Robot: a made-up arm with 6 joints. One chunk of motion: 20 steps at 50 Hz.
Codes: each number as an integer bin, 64 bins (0 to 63) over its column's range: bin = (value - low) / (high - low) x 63, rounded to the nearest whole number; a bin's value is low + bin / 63 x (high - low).
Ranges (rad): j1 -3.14..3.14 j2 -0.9..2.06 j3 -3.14..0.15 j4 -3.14..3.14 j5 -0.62..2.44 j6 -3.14..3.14
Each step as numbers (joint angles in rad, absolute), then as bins.
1 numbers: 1.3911 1.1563 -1.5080 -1.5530 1.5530 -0.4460
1 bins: 45 44 31 16 45 27
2 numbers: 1.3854 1.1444 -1.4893 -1.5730 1.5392 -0.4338
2 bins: 45 44 32 16 44 27
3 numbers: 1.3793 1.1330 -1.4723 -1.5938 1.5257 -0.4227
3 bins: 45 43 32 16 44 27
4 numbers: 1.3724 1.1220 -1.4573 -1.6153 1.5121 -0.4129
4 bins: 45 43 32 15 44 27
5 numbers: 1.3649 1.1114 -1.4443 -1.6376 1.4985 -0.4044
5 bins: 45 43 32 15 44 27
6 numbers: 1.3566 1.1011 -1.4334 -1.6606 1.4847 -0.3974
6 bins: 45 43 33 15 43 28
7 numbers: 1.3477 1.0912 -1.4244 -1.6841 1.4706 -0.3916
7 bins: 45 42 33 15 43 28
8 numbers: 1.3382 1.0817 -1.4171 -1.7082 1.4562 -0.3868
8 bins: 45 42 33 14 43 28
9 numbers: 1.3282 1.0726 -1.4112 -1.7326 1.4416 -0.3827
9 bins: 45 42 33 14 42 28
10 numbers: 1.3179 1.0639 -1.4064 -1.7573 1.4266 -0.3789
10 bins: 45 42 33 14 42 28
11 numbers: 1.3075 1.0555 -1.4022 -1.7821 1.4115 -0.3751
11 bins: 45 42 33 14 42 28
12 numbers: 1.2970 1.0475 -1.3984 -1.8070 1.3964 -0.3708
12 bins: 45 41 33 13 42 28
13 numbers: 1.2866 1.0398 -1.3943 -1.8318 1.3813 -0.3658
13 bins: 44 41 33 13 41 28
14 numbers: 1.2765 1.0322 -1.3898 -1.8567 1.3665 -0.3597
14 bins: 44 41 34 13 41 28
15 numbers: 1.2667 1.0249 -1.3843 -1.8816 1.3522 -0.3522
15 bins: 44 41 34 13 41 28
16 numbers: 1.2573 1.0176 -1.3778 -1.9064 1.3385 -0.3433
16 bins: 44 41 34 12 40 28
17 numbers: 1.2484 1.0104 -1.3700 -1.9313 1.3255 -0.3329
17 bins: 44 41 34 12 40 28
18 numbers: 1.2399 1.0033 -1.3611 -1.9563 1.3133 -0.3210
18 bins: 44 41 34 12 40 28
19 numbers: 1.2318 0.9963 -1.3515 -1.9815 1.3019 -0.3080
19 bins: 44 40 34 12 40 28
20 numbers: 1.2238 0.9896 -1.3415 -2.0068 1.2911 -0.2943
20 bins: 44 40 34 11 39 29
